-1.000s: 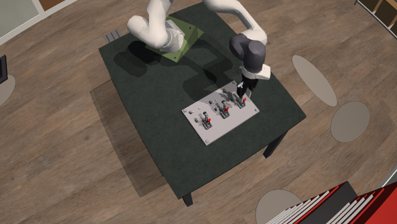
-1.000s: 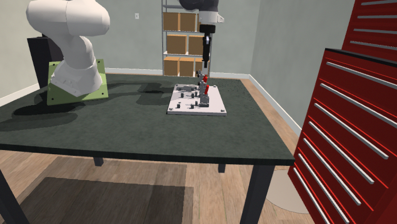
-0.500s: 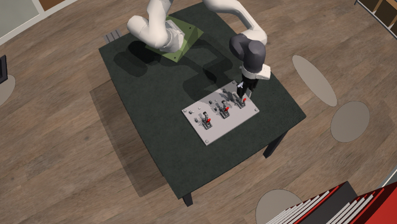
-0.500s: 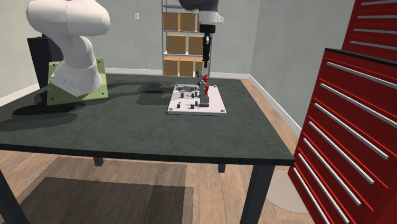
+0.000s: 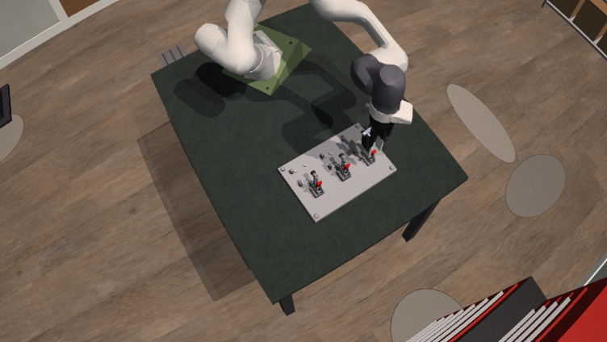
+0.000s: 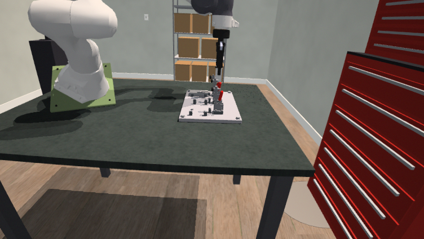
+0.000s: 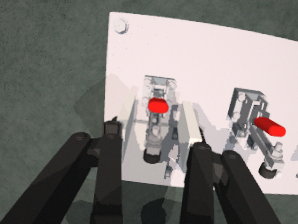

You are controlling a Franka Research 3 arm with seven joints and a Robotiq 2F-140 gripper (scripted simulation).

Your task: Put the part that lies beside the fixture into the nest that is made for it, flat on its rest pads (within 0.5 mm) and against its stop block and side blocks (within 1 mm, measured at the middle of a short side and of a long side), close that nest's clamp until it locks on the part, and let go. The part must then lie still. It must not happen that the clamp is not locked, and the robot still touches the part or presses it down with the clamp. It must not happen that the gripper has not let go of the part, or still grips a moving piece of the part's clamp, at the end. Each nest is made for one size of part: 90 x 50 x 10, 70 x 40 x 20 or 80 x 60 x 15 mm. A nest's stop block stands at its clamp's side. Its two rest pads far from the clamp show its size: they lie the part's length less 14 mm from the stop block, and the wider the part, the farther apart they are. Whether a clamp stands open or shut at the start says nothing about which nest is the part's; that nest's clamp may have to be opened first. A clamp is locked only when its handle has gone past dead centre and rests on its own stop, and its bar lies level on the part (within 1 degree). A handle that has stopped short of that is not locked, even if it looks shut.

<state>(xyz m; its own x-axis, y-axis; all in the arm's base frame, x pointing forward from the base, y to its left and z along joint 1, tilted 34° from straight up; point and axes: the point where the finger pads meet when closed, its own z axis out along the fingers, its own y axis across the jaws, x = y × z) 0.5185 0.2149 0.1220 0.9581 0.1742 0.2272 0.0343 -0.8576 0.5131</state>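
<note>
Right now the clamp is 60 mm below my hand and 10 mm behind it. Also, from my hand: light grey fixture plate (110 mm to the right, 110 mm below, 30 mm behind); part (90 mm below, 90 mm behind).
</note>
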